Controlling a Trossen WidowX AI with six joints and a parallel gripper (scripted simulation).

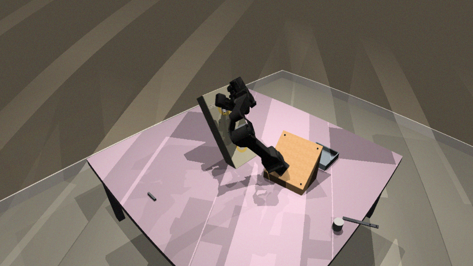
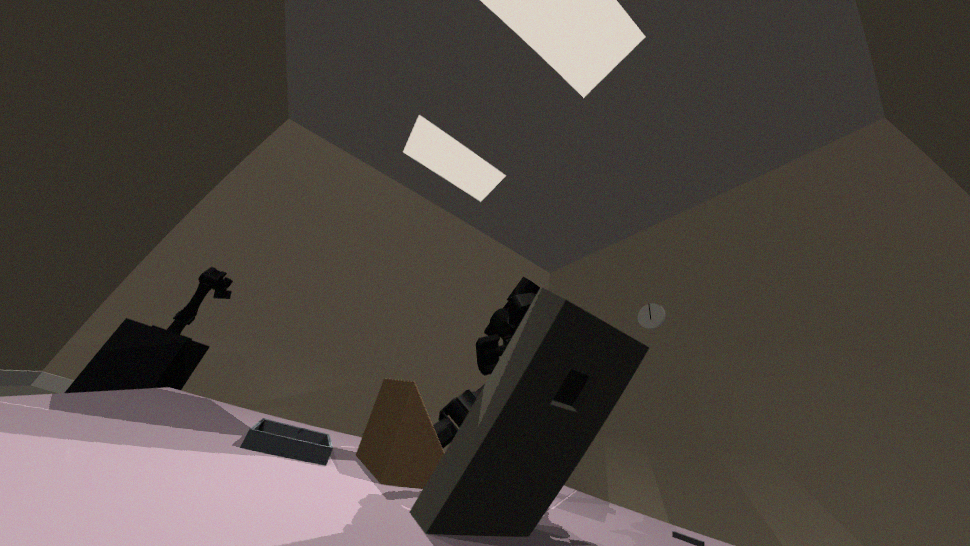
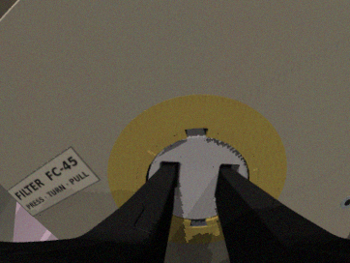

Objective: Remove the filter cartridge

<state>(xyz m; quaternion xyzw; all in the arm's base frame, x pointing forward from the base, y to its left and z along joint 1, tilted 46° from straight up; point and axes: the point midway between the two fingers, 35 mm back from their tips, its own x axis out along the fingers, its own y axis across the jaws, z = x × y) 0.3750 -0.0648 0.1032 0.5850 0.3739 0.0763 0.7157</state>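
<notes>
The round grey filter cartridge lies 10 mm ahead of my gripper tip and 10 mm below it. Round my gripper tip: grey tray 420 mm behind, 310 mm to the right, 230 mm below; then service panel 40 mm behind, 80 mm below.
</notes>
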